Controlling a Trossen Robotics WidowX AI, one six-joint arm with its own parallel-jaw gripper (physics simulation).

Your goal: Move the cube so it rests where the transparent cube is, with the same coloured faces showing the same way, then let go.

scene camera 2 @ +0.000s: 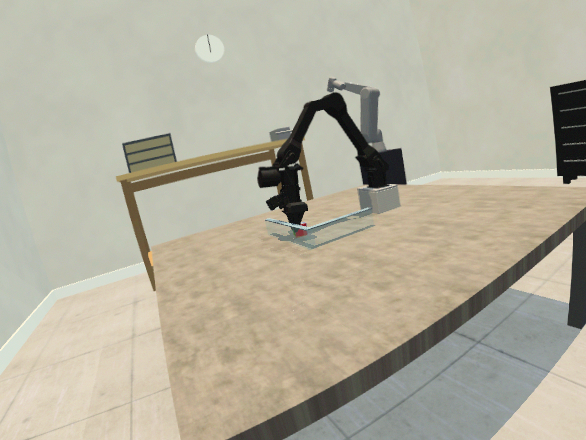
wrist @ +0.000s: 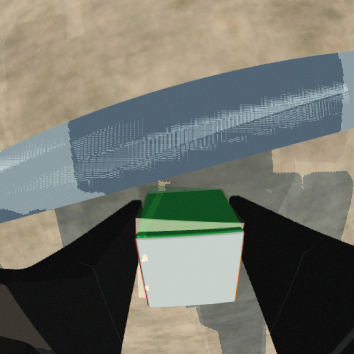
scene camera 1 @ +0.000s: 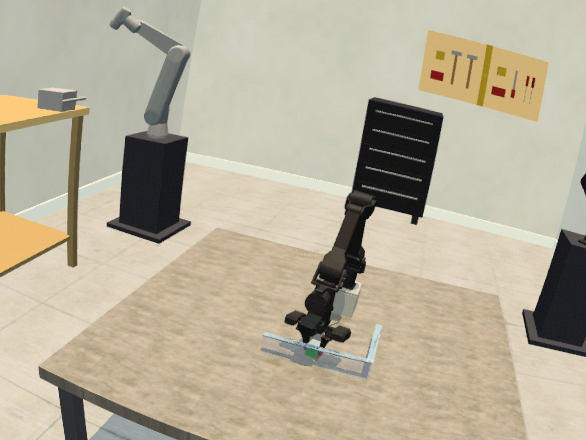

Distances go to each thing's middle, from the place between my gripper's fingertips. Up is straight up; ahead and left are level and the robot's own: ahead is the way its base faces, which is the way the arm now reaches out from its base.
The transparent cube point(wrist: 163, 207) is 20 mm behind my hand. Also, from my hand: L-shaped glass fence point(scene camera 1: 347, 364): 70 mm behind, 20 mm to the left, 10 mm above.
